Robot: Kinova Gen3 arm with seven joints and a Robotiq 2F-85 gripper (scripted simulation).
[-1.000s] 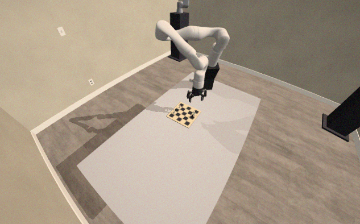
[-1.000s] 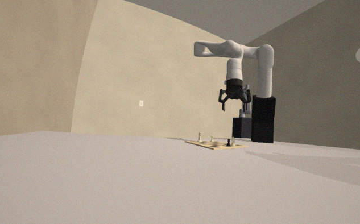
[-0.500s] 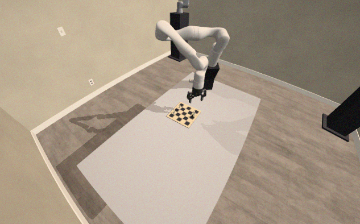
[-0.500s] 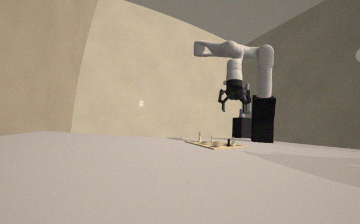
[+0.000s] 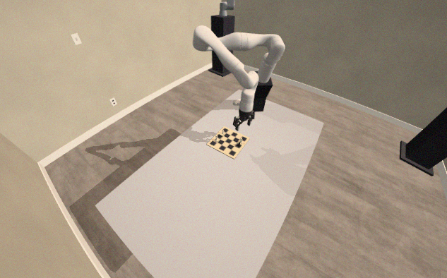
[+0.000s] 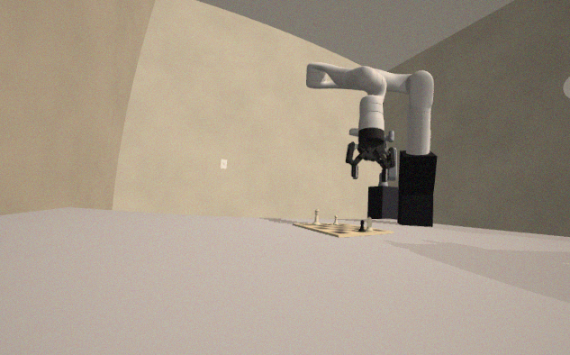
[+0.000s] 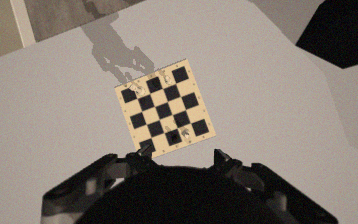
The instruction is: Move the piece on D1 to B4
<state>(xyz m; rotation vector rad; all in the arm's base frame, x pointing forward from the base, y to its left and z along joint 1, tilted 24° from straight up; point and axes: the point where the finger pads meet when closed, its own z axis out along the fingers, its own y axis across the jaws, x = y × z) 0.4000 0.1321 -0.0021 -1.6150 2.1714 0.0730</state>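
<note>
The white chess piece lies 13 cm below my hand. Also, from my hand: chessboard: 4 cm ahead, 7 cm to the right, 15 cm below; then black chess piece: 3 cm ahead, 14 cm below.
</note>
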